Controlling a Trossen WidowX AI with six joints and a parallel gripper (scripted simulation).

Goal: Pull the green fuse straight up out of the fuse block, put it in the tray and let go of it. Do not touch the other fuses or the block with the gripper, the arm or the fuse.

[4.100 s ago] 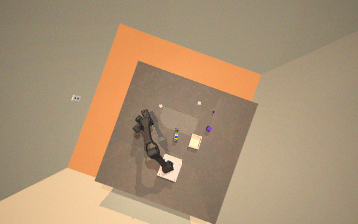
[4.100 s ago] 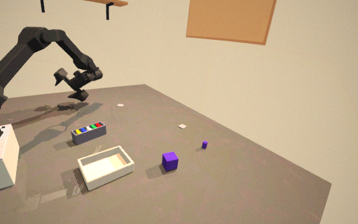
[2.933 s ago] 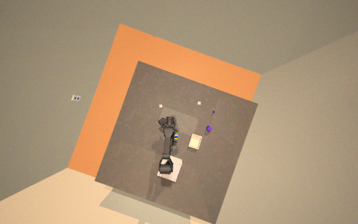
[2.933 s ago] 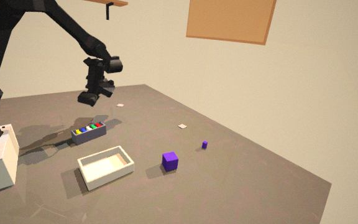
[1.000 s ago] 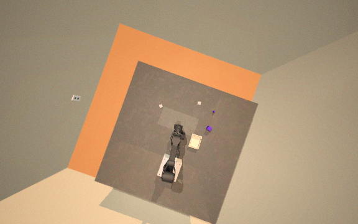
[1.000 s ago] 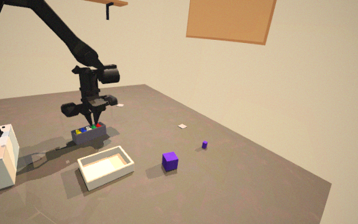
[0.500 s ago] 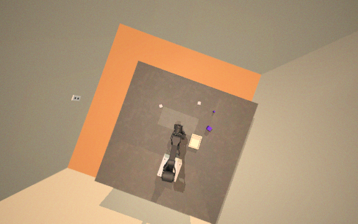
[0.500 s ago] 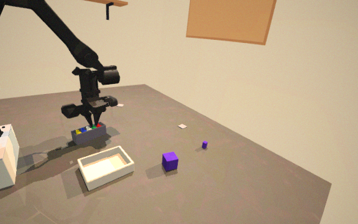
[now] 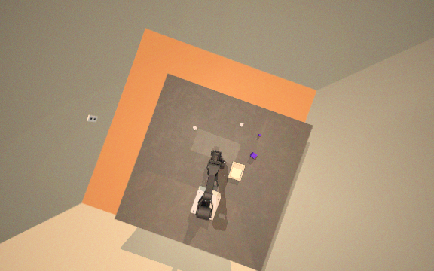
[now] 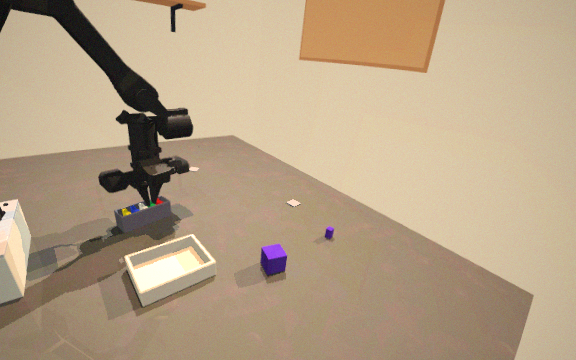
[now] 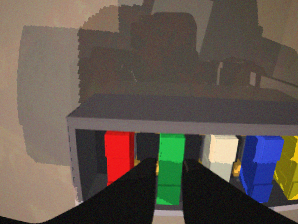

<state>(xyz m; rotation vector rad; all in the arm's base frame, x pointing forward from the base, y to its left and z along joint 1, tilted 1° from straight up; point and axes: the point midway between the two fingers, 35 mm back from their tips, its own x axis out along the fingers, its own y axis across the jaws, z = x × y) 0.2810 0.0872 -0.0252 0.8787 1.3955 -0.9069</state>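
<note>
Now: the green fuse 10 mm below my gripper tip. The rest, counted from my gripper tip: blue fuse: 40 mm behind, 20 mm to the right, 10 mm below; white fuse: 20 mm behind, 10 mm to the right, 10 mm below; red fuse: 20 mm ahead, 10 mm to the left, 10 mm below.
</note>
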